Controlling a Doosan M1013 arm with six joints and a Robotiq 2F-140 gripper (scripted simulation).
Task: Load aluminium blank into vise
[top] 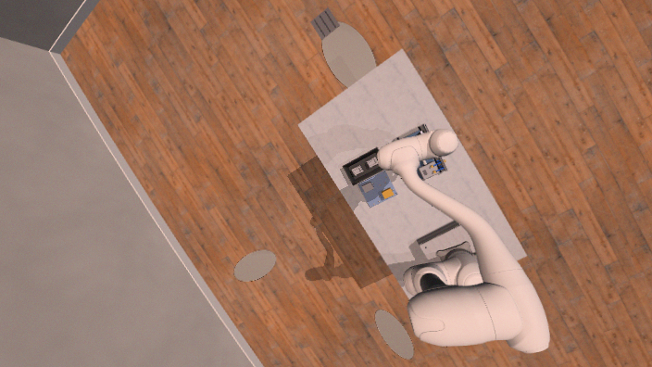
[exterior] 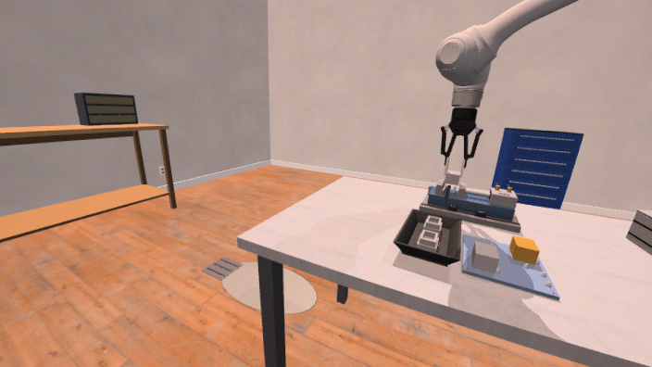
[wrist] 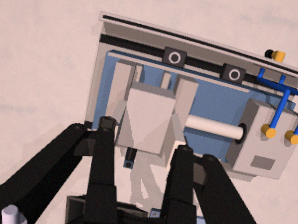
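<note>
Now: the dark work stop rod 5 cm to the left of my hand and 7 cm below it. Round my hand: moving jaw (4 cm behind, 1 cm to the left, 8 cm below); fixed jaw (3 cm ahead, 1 cm to the left, 8 cm below); piston rod (9 cm behind, 8 cm below).
</note>
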